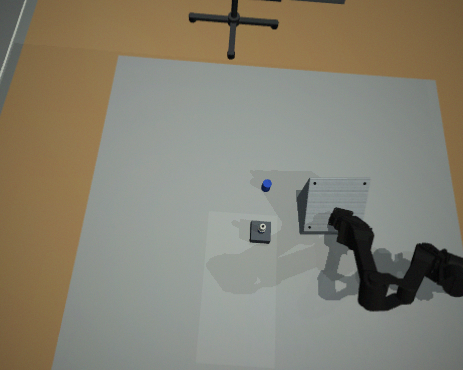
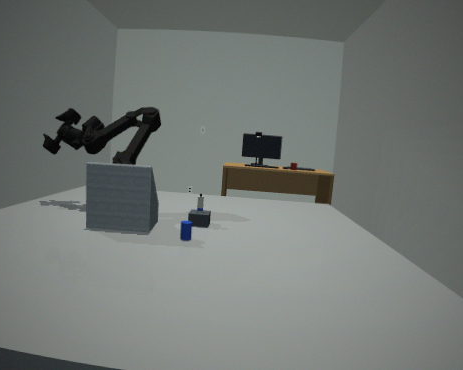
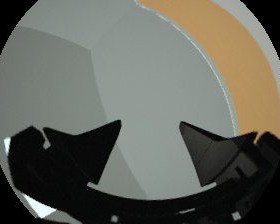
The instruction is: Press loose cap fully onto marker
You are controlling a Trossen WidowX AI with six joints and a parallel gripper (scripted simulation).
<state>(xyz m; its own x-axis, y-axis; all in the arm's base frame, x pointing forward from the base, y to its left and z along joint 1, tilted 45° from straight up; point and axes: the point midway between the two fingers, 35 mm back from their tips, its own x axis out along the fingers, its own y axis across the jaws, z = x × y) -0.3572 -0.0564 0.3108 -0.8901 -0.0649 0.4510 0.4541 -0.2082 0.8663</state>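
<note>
Now: the blue cap 680 mm ahead of my gripper tip, 280 mm to the right of it and 270 mm below it. The rest, counted from my gripper tip: dark holder block: 670 mm ahead, 110 mm to the right, 280 mm below.
</note>
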